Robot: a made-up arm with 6 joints. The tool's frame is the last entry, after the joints.
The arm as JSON. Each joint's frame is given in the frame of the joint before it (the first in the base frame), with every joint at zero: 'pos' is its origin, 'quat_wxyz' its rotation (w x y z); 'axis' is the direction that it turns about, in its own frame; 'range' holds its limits. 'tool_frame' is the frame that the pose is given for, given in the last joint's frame.
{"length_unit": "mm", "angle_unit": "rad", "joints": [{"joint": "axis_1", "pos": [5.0, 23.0, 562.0], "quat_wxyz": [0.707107, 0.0, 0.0, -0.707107], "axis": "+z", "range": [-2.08, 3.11]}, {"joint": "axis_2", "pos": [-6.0, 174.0, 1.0], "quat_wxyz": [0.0, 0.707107, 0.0, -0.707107], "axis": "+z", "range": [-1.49, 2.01]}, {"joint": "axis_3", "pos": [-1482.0, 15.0, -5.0], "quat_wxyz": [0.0, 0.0, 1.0, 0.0], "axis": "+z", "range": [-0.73, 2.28]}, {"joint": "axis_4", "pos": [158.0, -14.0, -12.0], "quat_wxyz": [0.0, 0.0, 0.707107, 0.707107], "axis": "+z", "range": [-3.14, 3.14]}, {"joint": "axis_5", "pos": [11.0, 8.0, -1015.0], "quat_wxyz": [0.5, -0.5, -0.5, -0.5], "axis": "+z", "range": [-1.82, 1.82]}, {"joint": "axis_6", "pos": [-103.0, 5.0, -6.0], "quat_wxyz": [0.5, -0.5, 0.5, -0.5], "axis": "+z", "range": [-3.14, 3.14]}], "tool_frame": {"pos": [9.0, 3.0, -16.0], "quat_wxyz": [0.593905, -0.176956, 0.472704, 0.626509]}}
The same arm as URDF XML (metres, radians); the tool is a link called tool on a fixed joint. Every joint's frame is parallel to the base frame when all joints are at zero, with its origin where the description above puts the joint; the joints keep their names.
<robot name="arm">
  <link name="base"/>
  <link name="link1"/>
  <link name="link2"/>
  <link name="link3"/>
  <link name="link4"/>
  <link name="link5"/>
  <link name="link6"/>
  <link name="tool"/>
  <joint name="axis_1" type="revolute">
    <parent link="base"/>
    <child link="link1"/>
    <origin xyz="0.005 0.023 0.562"/>
    <axis xyz="0 0 1"/>
    <limit lower="-2.08" upper="3.11"/>
  </joint>
  <joint name="axis_2" type="revolute">
    <parent link="link1"/>
    <child link="link2"/>
    <origin xyz="0.174 0.006 0.001"/>
    <axis xyz="0 1 0"/>
    <limit lower="-1.49" upper="2.01"/>
  </joint>
  <joint name="axis_3" type="revolute">
    <parent link="link2"/>
    <child link="link3"/>
    <origin xyz="-0.015 -0.005 1.482"/>
    <axis xyz="0 -1 0"/>
    <limit lower="-0.73" upper="2.28"/>
  </joint>
  <joint name="axis_4" type="revolute">
    <parent link="link3"/>
    <child link="link4"/>
    <origin xyz="0.014 0.012 0.158"/>
    <axis xyz="-1 0 0"/>
    <limit lower="-3.14" upper="3.14"/>
  </joint>
  <joint name="axis_5" type="revolute">
    <parent link="link4"/>
    <child link="link5"/>
    <origin xyz="1.015 -0.008 -0.011"/>
    <axis xyz="0 -1 0"/>
    <limit lower="-1.82" upper="1.82"/>
  </joint>
  <joint name="axis_6" type="revolute">
    <parent link="link5"/>
    <child link="link6"/>
    <origin xyz="0.103 0.006 -0.005"/>
    <axis xyz="-1 0 0"/>
    <limit lower="-3.14" upper="3.14"/>
  </joint>
  <joint name="tool_joint" type="fixed">
    <parent link="link6"/>
    <child link="tool"/>
    <origin xyz="0.016 0.003 0.009" rpy="-1.214 0.2341 0.6348"/>
  </joint>
</robot>

